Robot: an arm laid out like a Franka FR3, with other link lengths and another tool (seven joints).
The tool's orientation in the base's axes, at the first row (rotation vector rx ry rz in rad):
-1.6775 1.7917 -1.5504
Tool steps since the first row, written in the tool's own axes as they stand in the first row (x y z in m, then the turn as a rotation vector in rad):
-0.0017 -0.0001 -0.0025 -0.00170 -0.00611 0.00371
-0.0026 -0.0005 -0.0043 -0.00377 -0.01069 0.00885
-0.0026 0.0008 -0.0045 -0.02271 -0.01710 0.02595
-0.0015 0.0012 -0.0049 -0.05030 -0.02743 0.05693
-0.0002 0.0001 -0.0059 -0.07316 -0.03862 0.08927
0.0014 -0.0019 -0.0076 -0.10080 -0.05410 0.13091
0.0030 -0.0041 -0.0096 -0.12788 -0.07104 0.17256
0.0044 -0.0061 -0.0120 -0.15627 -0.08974 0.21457
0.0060 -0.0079 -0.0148 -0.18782 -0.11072 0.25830
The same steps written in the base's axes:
-0.0013 0.0027 0.0003 0.00686 0.00085 0.00250
-0.0021 0.0045 0.0010 0.01402 0.00094 0.00304
-0.0030 0.0043 0.0000 0.03656 0.00929 -0.00768
-0.0039 0.0035 0.0004 0.07453 0.01854 -0.02500
-0.0044 0.0032 0.0022 0.11254 0.02337 -0.04002
-0.0051 0.0032 0.0053 0.16154 0.02833 -0.05768
-0.0058 0.0033 0.0085 0.21122 0.03314 -0.07393
-0.0069 0.0039 0.0117 0.26259 0.03925 -0.08956
-0.0085 0.0044 0.0150 0.31756 0.04759 -0.10556

